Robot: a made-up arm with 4 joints.
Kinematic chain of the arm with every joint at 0, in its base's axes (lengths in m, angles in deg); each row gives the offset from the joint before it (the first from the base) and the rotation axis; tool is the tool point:
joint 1: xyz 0 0 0.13 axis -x
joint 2: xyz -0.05 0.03 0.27 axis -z
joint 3: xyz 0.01 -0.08 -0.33 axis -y
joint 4: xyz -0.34 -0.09 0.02 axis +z
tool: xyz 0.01 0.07 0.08
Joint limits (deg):
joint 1: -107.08..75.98
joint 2: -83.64..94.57
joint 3: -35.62..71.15
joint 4: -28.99..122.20
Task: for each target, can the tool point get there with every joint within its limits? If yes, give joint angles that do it. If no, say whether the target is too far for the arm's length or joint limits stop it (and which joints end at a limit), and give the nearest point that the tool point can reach.
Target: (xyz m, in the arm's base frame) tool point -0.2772 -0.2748 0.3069
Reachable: yes | joints 54.31 -38.77 23.06 51.00
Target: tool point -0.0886 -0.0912 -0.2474
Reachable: yes | joints -82.45 -65.14 -0.11 72.97
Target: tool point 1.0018 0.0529 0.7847
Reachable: no: too far | nearest point 0.1187 0.0289 0.4880 | short by 0.932 m
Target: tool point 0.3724 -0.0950 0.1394
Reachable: no: joint limits stop it (at a limit: joint 2, joint 3, joint 4) | nearest point 0.0437 -0.2474 0.1545 | short by 0.363 m
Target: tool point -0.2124 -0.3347 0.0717
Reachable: yes | joints 41.35 -36.32 52.31 5.00
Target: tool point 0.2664 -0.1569 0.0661
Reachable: no: joint limits stop it (at a limit: joint 2, joint 3, joint 4) | nearest point 0.0437 -0.2303 0.0362 | short by 0.236 m
